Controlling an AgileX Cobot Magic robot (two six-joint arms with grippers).
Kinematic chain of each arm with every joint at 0, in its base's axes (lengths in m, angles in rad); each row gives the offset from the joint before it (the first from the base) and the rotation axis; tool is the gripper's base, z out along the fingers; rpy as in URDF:
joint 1: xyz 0 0 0.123 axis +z
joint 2: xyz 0 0 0 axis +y
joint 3: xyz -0.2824 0 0.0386 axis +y
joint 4: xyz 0.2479 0 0.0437 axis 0.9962 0 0.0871
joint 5: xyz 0 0 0 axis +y
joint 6: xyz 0.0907 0 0.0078 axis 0.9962 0 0.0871
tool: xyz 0 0 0 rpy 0 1.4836 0
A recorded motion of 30 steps. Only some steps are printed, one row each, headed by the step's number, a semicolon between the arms.
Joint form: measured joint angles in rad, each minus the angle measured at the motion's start. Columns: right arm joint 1, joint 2, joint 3, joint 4, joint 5, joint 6; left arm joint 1, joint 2, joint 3, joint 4, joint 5, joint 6.
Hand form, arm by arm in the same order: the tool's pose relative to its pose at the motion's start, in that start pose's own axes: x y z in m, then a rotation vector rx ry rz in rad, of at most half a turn. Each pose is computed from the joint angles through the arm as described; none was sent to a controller.
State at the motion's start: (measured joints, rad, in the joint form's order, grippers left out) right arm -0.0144 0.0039 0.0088 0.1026 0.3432 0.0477; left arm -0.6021 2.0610 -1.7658 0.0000 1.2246 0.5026
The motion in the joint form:
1: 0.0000 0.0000 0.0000 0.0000 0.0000 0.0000; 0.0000 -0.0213 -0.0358 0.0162 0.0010 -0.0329
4: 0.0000 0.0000 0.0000 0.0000 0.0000 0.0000; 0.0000 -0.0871 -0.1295 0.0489 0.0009 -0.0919
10: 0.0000 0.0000 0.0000 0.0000 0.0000 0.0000; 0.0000 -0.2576 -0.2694 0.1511 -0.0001 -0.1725
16: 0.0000 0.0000 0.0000 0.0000 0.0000 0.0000; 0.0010 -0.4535 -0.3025 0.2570 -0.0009 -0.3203
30: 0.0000 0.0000 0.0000 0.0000 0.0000 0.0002; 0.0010 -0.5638 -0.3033 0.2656 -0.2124 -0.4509
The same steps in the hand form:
1: 0.0000 0.0000 0.0000 0.0000 0.0000 0.0000; -0.0028 0.0031 -0.0183 -0.0398 -0.0424 -0.0278
4: 0.0000 0.0000 0.0000 0.0000 0.0000 0.0000; -0.0059 0.0080 -0.0724 -0.1379 -0.1726 -0.0800
10: 0.0000 0.0000 0.0000 0.0000 0.0000 0.0000; 0.0184 0.0046 -0.1878 -0.3524 -0.4200 -0.1555
16: 0.0000 0.0000 0.0000 0.0000 0.0000 0.0000; 0.0726 -0.0147 -0.2774 -0.5031 -0.6230 -0.3122
30: 0.0000 0.0000 0.0000 0.0000 0.0000 0.0002; 0.0960 -0.0293 -0.3322 -0.5666 -0.9626 -0.3990

